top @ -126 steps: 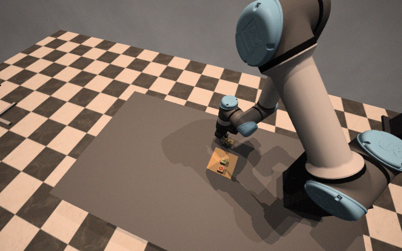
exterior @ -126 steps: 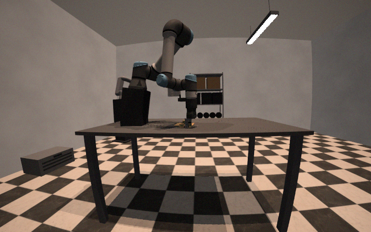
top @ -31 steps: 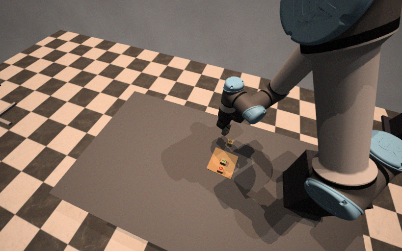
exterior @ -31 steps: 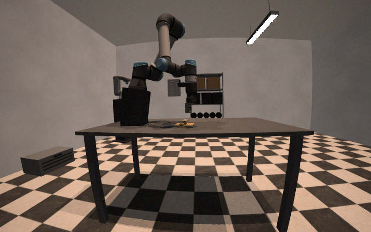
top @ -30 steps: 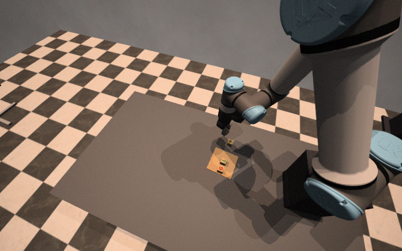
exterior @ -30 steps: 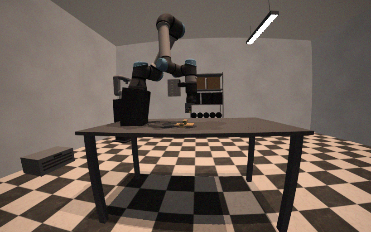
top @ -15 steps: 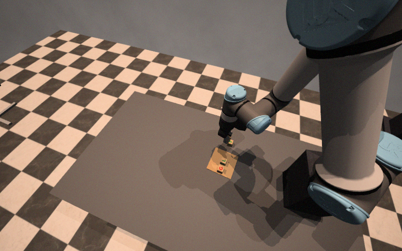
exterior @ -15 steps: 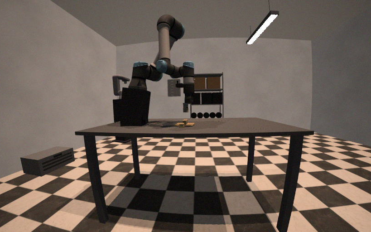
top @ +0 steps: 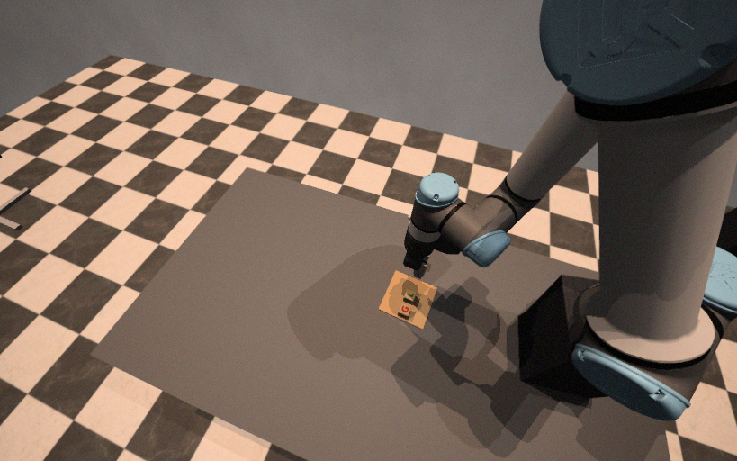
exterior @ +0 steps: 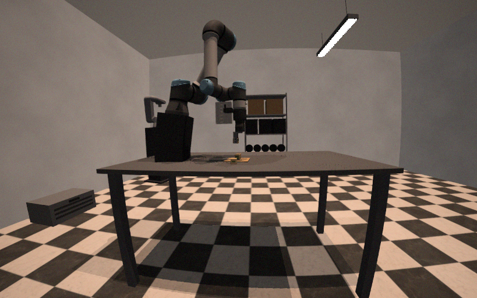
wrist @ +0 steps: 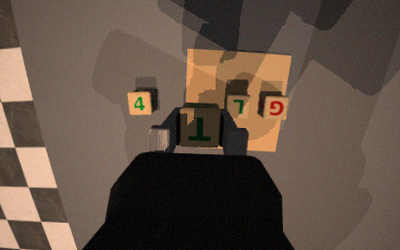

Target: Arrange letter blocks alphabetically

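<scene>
The orange mat is 10 mm behind my hand, 50 mm to the left of it and 120 mm below it.
</scene>
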